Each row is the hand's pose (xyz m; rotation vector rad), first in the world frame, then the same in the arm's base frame.
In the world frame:
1: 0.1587 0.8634 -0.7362 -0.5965 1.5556 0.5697
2: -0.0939 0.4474 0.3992 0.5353 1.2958 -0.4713
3: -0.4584 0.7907 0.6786 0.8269 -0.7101 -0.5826
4: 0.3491 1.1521 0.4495 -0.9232 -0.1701 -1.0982
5: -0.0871 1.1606 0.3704 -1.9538 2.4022 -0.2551
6: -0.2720 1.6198 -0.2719 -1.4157 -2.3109 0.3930
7: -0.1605 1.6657 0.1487 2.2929 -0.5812 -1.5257
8: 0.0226 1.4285 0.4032 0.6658 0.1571 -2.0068
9: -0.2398 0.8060 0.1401 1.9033 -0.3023 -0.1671
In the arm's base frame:
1: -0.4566 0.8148 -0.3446 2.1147 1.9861 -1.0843
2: -0.2554 0.1468 0.6749 -1.2597 -0.6704 1.9966
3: 0.2345 -0.1497 0.6454 -0.9381 0.0028 -2.8793
4: -0.4084 -0.3608 0.0312 0.9607 -1.9841 1.4862
5: -0.0088 -0.1777 0.0889 -1.2892 -1.7562 -0.7551
6: 0.2619 0.1829 -0.5852 -1.7154 0.8720 0.1359
7: 0.2179 -0.2189 -0.4177 0.6988 1.6186 1.6105
8: -0.0111 -0.3656 -0.1338 0.5940 -0.0943 1.5832
9: -0.0178 0.2280 0.2825 0.0892 -1.3544 -2.6760

